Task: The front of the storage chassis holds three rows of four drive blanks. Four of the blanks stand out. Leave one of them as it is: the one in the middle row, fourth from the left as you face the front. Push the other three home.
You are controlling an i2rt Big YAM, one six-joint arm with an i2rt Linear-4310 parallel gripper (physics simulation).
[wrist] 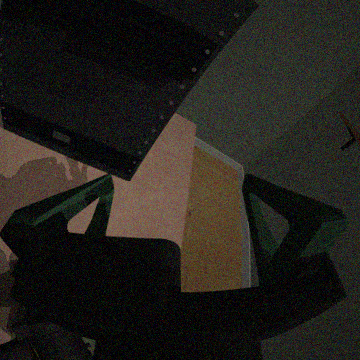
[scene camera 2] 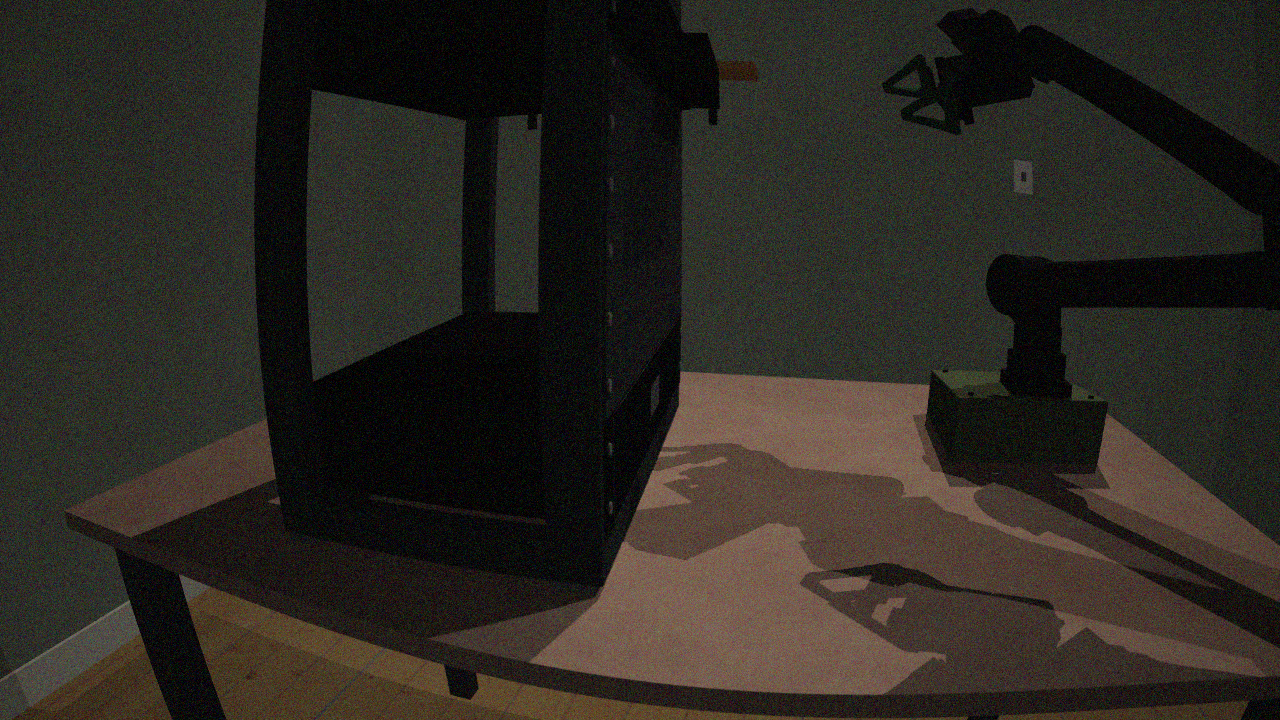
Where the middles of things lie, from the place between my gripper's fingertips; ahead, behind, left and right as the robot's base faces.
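Dark rack (scene camera 2: 560, 414): 37 cm ahead of my hand, 13 cm below, 28 cm to the left.
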